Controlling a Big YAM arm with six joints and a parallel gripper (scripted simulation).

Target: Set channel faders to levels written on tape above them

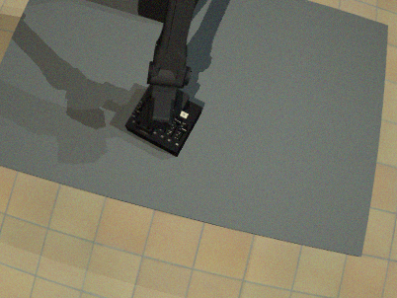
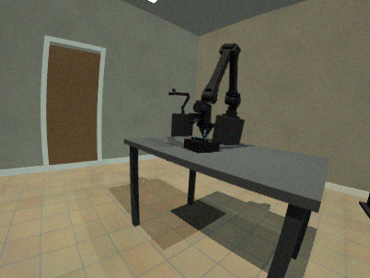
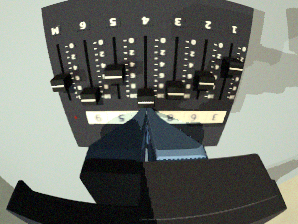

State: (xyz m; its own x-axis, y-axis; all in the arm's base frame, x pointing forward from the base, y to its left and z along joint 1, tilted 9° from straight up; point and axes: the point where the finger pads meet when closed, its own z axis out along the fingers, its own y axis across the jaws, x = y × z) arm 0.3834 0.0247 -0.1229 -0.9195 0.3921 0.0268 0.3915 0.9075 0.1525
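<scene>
The fader cap 4 is 10 mm to the right of my hand and 10 mm ahead of it. From my hand the other things lie so: fader cap 1: 80 mm to the right, 20 mm ahead; master fader cap: 50 mm to the left, 50 mm ahead; fader cap 5: 40 mm ahead, 10 mm to the left.
</scene>
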